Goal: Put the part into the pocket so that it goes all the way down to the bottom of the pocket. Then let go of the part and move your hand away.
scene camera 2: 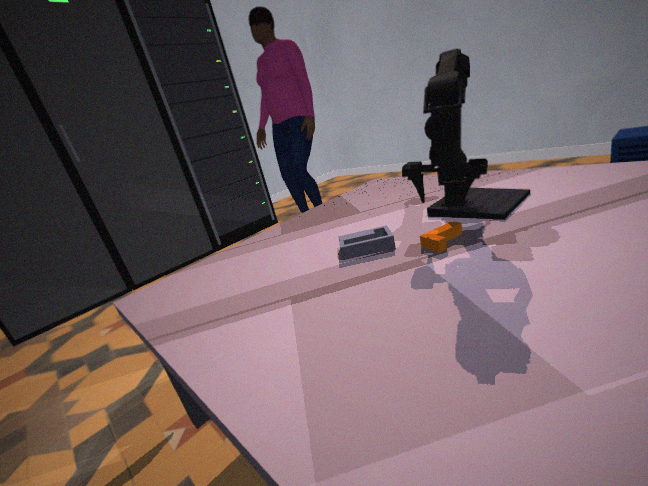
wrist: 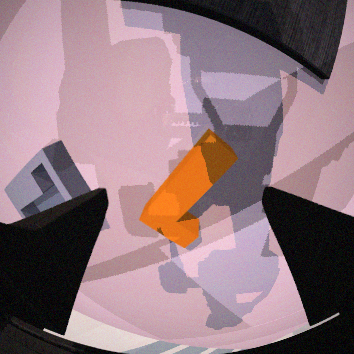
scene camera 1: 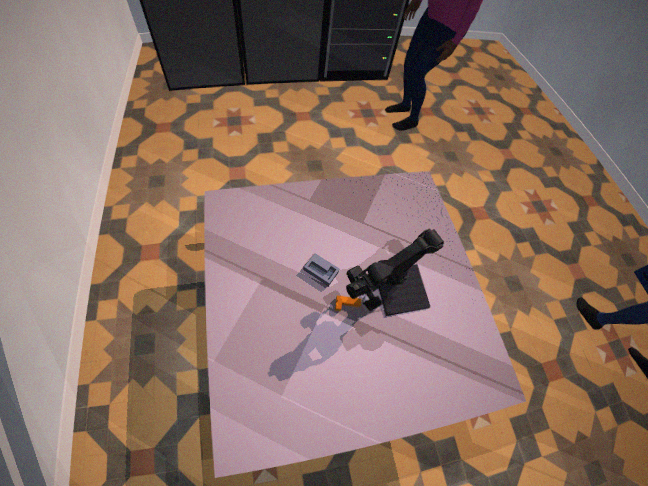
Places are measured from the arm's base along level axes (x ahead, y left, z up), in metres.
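Pixels of known places: gripper, fingertip midpoint: [scene camera 2: 442,202] [wrist: 186,195]; arm's base, origin of the base link: [scene camera 2: 455,201] [scene camera 1: 392,279].
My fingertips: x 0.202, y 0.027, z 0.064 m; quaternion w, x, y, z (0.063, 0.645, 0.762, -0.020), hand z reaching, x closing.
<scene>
Ahead of a thing's pixels: the offset from my fingertips to its top centre. Level surfaces: height alone.
An orange L-shaped part @[dx +0.040, dy +0.012, dz -0.058 m] [scene camera 1: 345,301] [scene camera 2: 438,238] [wrist: 186,182] lies flat on the pink table, apart from the pocket block. In the wrist view it lies diagonally, its long arm running to the upper right and its short foot at the lower end. A grey block with an empty recessed pocket @[dx +0.090, dy -0.186, dz -0.051 m] [scene camera 1: 312,267] [scene camera 2: 367,247] [wrist: 22,187] stands on the table, at the left in the wrist view, partly behind a finger. My gripper [scene camera 1: 361,297] [scene camera 2: 438,201] [wrist: 186,195] is wide open and empty above the table, with the part between and below its fingertips in the wrist view.
The arm's black base plate [scene camera 1: 410,300] [scene camera 2: 494,202] [wrist: 285,27] stands beside the part. The pink table @[dz -0.088 m] [scene camera 1: 261,418] [scene camera 2: 235,376] carries the arm's shadows. Dark cabinets [scene camera 1: 282,41] [scene camera 2: 104,156] and a person in a pink top [scene camera 1: 416,68] [scene camera 2: 285,83] are beyond the table.
</scene>
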